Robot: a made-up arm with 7 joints. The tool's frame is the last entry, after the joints.
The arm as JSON. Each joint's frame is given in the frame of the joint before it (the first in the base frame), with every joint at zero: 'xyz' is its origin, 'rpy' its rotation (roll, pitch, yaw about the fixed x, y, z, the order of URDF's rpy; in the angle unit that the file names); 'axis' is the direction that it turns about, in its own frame. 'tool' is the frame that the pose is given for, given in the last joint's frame.
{
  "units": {
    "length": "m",
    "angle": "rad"
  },
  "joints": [
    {
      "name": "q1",
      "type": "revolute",
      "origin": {
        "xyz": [
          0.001,
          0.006,
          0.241
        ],
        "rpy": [
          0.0,
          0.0,
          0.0
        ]
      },
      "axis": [
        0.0,
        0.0,
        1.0
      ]
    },
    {
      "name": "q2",
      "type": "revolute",
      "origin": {
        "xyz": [
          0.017,
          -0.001,
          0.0
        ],
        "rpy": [
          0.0,
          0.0,
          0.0
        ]
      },
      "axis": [
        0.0,
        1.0,
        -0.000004
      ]
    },
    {
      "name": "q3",
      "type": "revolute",
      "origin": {
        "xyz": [
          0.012,
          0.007,
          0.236
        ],
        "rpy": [
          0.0,
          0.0,
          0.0
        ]
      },
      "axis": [
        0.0,
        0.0,
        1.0
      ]
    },
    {
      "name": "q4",
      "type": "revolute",
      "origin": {
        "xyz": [
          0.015,
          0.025,
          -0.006
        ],
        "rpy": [
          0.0,
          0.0,
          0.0
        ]
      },
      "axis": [
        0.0,
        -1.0,
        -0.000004
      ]
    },
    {
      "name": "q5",
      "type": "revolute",
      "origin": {
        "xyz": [
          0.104,
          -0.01,
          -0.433
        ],
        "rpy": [
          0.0,
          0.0,
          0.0
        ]
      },
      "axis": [
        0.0,
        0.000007,
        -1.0
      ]
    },
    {
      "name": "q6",
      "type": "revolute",
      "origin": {
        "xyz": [
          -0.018,
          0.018,
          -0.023
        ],
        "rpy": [
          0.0,
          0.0,
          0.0
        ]
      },
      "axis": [
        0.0,
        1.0,
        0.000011
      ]
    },
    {
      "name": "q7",
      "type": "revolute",
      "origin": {
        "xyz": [
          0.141,
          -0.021,
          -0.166
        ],
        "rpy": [
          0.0,
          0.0,
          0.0
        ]
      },
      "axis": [
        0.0,
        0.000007,
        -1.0
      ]
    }
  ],
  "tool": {
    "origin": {
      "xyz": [
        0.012,
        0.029,
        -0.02
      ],
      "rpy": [
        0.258,
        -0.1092,
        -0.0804
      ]
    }
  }
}
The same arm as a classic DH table. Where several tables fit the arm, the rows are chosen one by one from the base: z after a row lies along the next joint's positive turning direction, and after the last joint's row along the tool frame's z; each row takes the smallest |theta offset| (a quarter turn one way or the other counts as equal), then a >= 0, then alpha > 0; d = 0 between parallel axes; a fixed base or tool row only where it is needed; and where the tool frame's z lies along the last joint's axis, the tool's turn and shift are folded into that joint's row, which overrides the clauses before.
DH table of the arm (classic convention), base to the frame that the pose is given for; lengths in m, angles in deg. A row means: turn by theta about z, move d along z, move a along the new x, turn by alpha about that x. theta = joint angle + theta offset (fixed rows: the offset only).
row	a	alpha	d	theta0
base (fixed)	0.0061	0	0	80.54
q1	0.017	-90	0.241	-80.54
q2	0.012	90	0.006	0
q3	0.015	90	0.23	0
q4	0.104	90	-0.015	0
q5	-0.018	90	0.456	0
q6	0.141	-90	-0.003	0
q7	-0.0025	-163.98	0.0771	27.05
tool (fixed)	0	0	-0.1133	23.25

